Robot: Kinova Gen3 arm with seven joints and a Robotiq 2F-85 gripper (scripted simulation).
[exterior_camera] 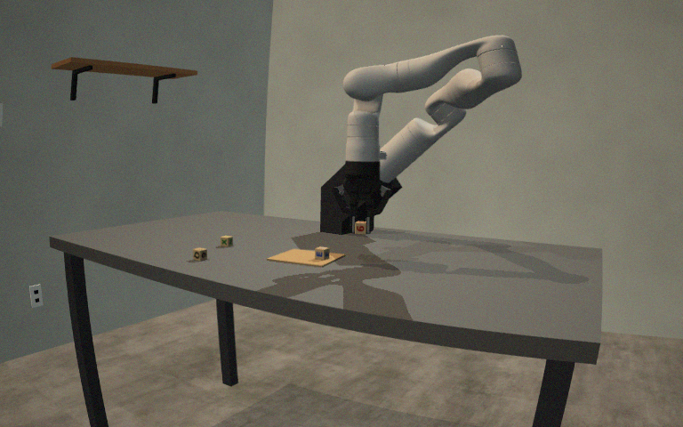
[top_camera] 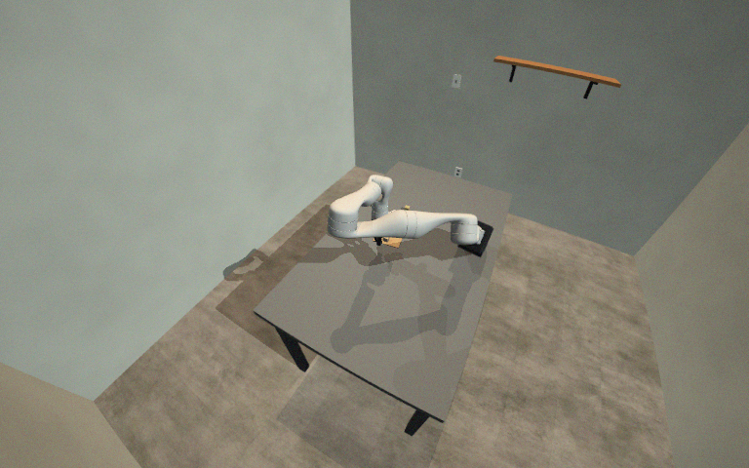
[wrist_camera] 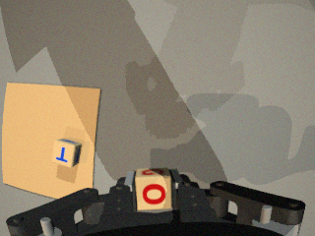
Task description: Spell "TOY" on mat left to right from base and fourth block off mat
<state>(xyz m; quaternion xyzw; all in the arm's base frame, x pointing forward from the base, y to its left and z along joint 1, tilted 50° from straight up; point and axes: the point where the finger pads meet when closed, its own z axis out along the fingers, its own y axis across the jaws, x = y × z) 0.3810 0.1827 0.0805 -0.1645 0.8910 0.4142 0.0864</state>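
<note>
Right now the tan mat is 20 mm ahead of my hand, 130 mm to the right of it and 90 mm below it. The rest, counted from my hand: block: 10 mm below.
</note>
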